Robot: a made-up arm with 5 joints. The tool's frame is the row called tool. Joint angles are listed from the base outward. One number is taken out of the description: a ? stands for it. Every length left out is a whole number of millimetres.
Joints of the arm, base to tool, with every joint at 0 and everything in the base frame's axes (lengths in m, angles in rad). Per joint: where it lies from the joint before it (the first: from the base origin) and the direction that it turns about. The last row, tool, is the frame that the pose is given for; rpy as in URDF.
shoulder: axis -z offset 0.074 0 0.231
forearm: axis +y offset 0.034 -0.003 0
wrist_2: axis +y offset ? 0 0.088
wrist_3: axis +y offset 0.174 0 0.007
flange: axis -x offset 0.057 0 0
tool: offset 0 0 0 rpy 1.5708 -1.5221 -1.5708
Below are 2 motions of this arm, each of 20 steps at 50 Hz.
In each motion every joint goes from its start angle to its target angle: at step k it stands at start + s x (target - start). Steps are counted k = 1, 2, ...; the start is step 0. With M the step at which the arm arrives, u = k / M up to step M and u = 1 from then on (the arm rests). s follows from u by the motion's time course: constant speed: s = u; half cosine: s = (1 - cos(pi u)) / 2; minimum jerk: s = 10 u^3 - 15 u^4 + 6 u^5.
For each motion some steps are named. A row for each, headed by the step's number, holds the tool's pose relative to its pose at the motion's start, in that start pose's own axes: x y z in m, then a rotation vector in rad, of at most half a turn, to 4 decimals.
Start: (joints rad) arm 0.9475 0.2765 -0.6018 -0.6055 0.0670
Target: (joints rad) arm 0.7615 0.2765 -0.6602 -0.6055 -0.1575
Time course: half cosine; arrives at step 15
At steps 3, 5, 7, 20:
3: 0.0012 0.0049 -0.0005 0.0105 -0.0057 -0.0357
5: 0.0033 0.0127 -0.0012 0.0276 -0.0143 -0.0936
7: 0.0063 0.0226 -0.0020 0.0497 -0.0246 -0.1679
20: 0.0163 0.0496 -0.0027 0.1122 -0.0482 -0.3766

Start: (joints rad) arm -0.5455 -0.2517 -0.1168 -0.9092 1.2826
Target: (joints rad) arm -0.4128 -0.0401 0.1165 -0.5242 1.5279
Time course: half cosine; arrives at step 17
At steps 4, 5, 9, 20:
4: -0.0085 0.0127 0.0076 0.1009 0.0398 0.0483
5: -0.0130 0.0190 0.0119 0.1539 0.0599 0.0732
9: -0.0364 0.0481 0.0388 0.4276 0.1560 0.1951
20: -0.0656 0.0762 0.0838 0.7944 0.2642 0.3346

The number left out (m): 0.022
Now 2 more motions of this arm.
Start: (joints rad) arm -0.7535 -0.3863 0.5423 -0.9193 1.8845
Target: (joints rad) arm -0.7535 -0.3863 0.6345 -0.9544 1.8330
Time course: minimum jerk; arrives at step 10
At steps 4, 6, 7, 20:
4: 0.0011 0.0041 0.0040 0.0175 -0.0046 -0.0163
6: 0.0023 0.0086 0.0087 0.0378 -0.0095 -0.0351
7: 0.0029 0.0105 0.0107 0.0464 -0.0115 -0.0431
20: 0.0034 0.0125 0.0129 0.0555 -0.0135 -0.0515

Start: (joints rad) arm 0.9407 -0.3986 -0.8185 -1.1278 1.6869
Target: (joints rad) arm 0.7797 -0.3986 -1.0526 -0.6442 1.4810
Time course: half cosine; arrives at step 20
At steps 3, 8, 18, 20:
3: 0.0003 -0.0003 -0.0019 0.0139 0.0052 -0.0175
8: 0.0012 -0.0021 -0.0119 0.0874 0.0344 -0.1125
18: 0.0004 -0.0083 -0.0309 0.2405 0.1039 -0.3248
20: 0.0003 -0.0086 -0.0315 0.2463 0.1068 -0.3332

